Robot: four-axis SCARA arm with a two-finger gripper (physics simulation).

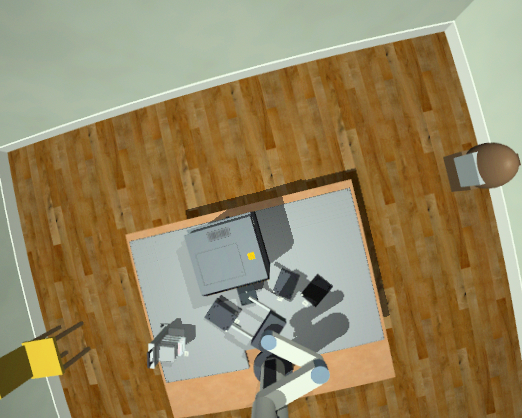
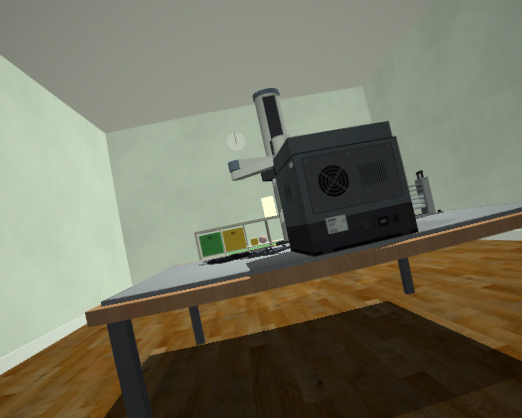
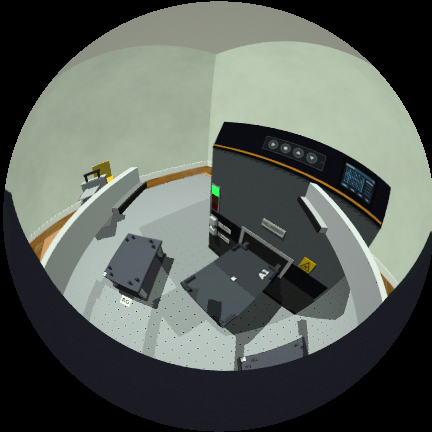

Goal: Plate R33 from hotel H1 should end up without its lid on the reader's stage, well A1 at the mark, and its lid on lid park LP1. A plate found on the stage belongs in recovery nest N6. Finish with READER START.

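Places are measured from the arm's base along level axes (x ahead, y left, z up), in millimetres.
Where they show: gripper, fingertip midpoint: (image 1: 240, 311) (image 3: 222, 178); arm's base at its link origin: (image 1: 272, 366).
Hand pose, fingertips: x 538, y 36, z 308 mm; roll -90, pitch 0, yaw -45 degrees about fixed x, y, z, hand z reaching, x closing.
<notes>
Each offset is from my fingertips to the centre of the thing. "pt": to the spot under its first point.
My gripper (image 1: 240, 312) (image 3: 222, 178) is open and empty, its fingers apart in front of the reader @[dx +284, dy -6, dz -120 mm] (image 1: 227, 255) (image 2: 350, 185) (image 3: 260, 185). The reader's stage @[dx +41, dy -17, dz -172 mm] (image 1: 247, 296) (image 3: 225, 287) sticks out from the slot, no plate showing on it; its A1 mark is at the slot end. Lid park LP1 @[dx -19, dy -244, dz -285 mm] (image 1: 286, 283) (image 3: 275, 356) is a dark grey pad with no lid visible. The black nest N6 @[dx -104, dy -416, dz -286 mm] (image 1: 317, 290) stands beside it; whether it bears a plate is unclear. The hotel @[dx -217, dy +559, dz -184 mm] (image 1: 167, 352) (image 2: 426, 195) (image 3: 94, 190) stands at the left with pale plates; R33 cannot be picked out.
A dark grey nest labelled RG @[dx -115, dy +189, dz -260 mm] (image 1: 222, 313) (image 3: 134, 261) stands left of the stage. The reader's button panel @[pt dx +126, dy -6, dz +24 mm] (image 3: 292, 151) and lit screen @[pt dx +132, dy -113, dz +27 mm] (image 3: 358, 182) are on its upper front, and a green light @[pt dx +107, dy +129, dz -96 mm] (image 3: 215, 190) glows below. The arm (image 1: 295, 352) reaches over the table's front.
</notes>
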